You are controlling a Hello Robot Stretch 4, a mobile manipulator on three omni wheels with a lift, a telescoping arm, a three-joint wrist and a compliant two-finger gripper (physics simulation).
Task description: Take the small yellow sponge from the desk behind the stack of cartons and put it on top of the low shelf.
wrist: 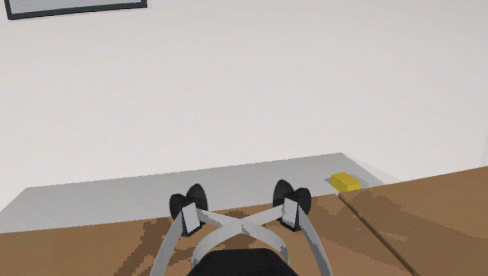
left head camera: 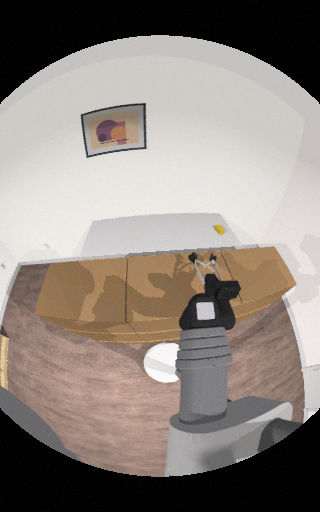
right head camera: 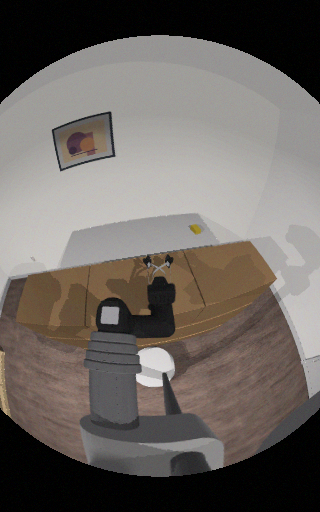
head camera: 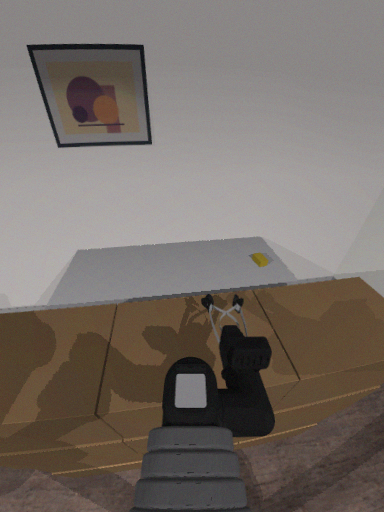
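Where they show: gripper, fingertip midpoint: [wrist: 240, 198] [left head camera: 201, 254] [right head camera: 157, 256] [head camera: 221, 297]; robot's base at its link origin: [left head camera: 165, 361] [right head camera: 152, 365].
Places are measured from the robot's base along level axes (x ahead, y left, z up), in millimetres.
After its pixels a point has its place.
The small yellow sponge [head camera: 260, 259] {x 1130, y -488, z 737 mm} [left head camera: 219, 229] {x 1123, y -485, z 737 mm} [right head camera: 195, 229] {x 1119, y -486, z 736 mm} [wrist: 345, 182] {x 1128, y -484, z 737 mm} lies near the right end of the grey desk [head camera: 165, 270] {x 1062, y 166, z 692 mm} [left head camera: 150, 235] {x 1035, y 184, z 692 mm} [right head camera: 130, 237] {x 1089, y 137, z 692 mm} [wrist: 100, 200] {x 1169, y 459, z 692 mm}. The stack of cartons [head camera: 165, 390] [left head camera: 160, 310] {x 246, y 72, z 1052 mm} [right head camera: 235, 280] {x 352, y -424, z 1052 mm} [wrist: 370, 220] {x 485, y -230, z 1052 mm} stands in front of the desk. My gripper [head camera: 222, 301] {x 469, y -91, z 1102 mm} [left head camera: 203, 258] {x 469, y -91, z 1102 mm} [right head camera: 158, 261] {x 469, y -91, z 1102 mm} [wrist: 240, 198] {x 469, y -91, z 1102 mm} is open and empty, above the cartons near their back edge, to the left of the sponge and apart from it. The low shelf cannot be made out in these views.
A framed picture [head camera: 146, 100] {x 1401, y 246, z 1621 mm} [left head camera: 145, 125] {x 1402, y 238, z 1624 mm} [right head camera: 112, 135] {x 1404, y 237, z 1605 mm} [wrist: 75, 14] {x 1384, y 524, z 1400 mm} hangs on the wall behind the desk. A white round object [left head camera: 161, 362] {x -2, y 42, z 187 mm} [right head camera: 159, 360] {x 60, y -71, z 187 mm} is on the wooden floor in front of the cartons. A side wall stands at the right.
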